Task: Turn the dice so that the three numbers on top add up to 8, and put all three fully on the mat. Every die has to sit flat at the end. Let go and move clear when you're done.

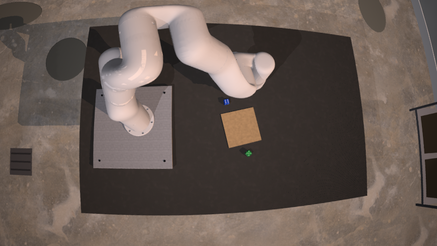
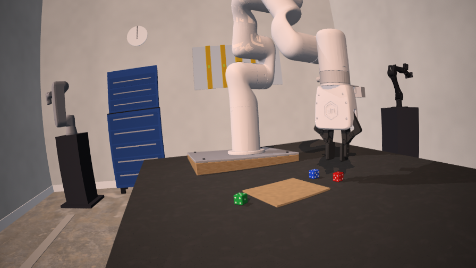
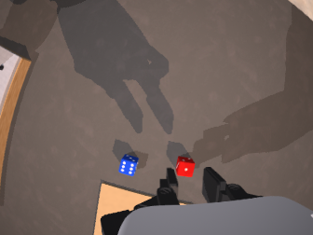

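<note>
The red die is 60 mm below my hand. Also, from my hand: tan mat (130 mm to the right, 70 mm below, 20 mm ahead); green die (230 mm to the right, 60 mm below, 60 mm ahead); blue die (60 mm below, 60 mm behind, 40 mm to the right).
</note>
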